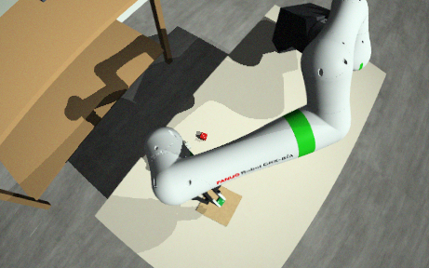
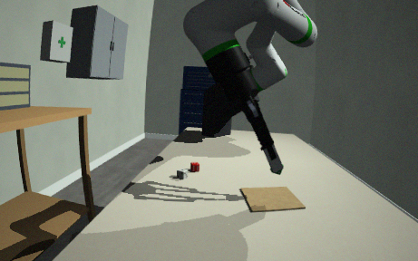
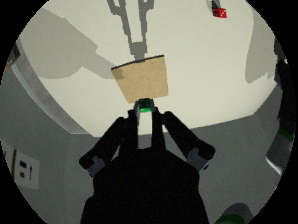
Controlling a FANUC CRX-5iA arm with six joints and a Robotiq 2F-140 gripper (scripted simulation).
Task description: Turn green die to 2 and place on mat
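Right now the green die is 30 mm below my hand and 20 mm to the left of it. From my hand the other things lie so: red die 240 mm to the right, 150 mm behind, 100 mm below; mat 110 mm below, 10 mm to the left; grey die 250 mm to the right, 100 mm below, 70 mm behind.
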